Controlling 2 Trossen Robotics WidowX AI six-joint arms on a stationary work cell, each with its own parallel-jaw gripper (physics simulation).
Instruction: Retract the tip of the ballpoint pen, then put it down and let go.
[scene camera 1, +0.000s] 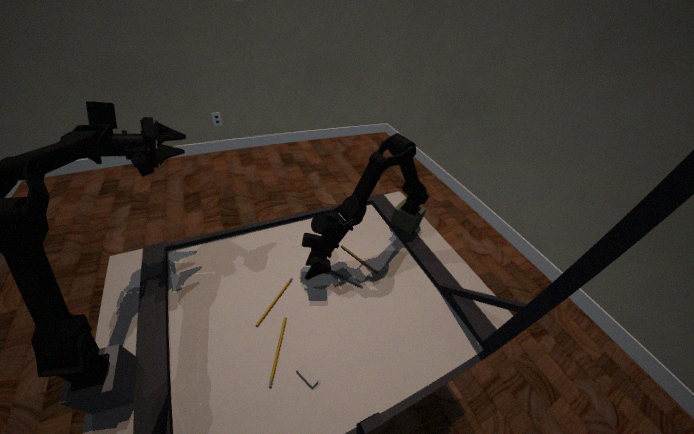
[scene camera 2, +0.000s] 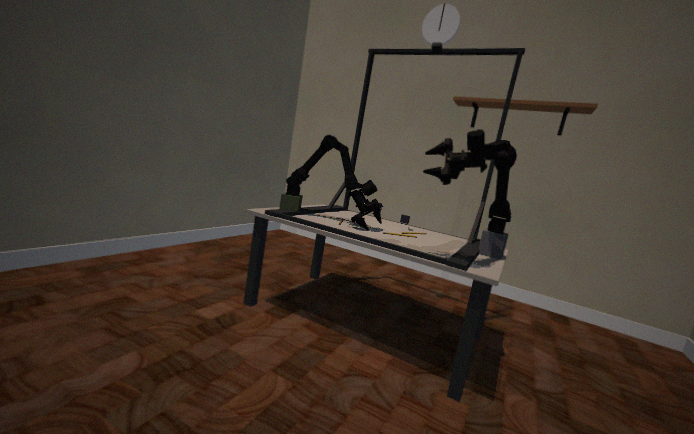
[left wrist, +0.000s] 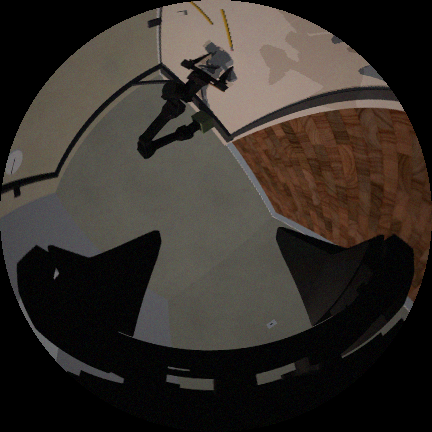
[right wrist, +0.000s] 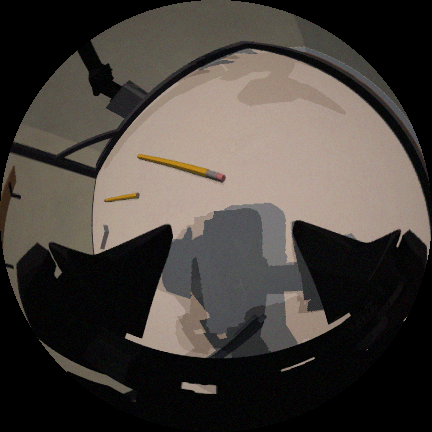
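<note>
Scene camera 1: my left gripper (scene camera 1: 185, 144), open, holding nothing; my right gripper (scene camera 1: 306, 271); black frame (scene camera 1: 152, 381). Scene camera 2: left gripper (scene camera 2: 424, 162). Left wrist view: left gripper (left wrist: 219, 235); right gripper (left wrist: 221, 58). Right wrist view: right gripper (right wrist: 234, 228); dark ballpoint pen (right wrist: 256, 322); black frame (right wrist: 352, 82).
</note>
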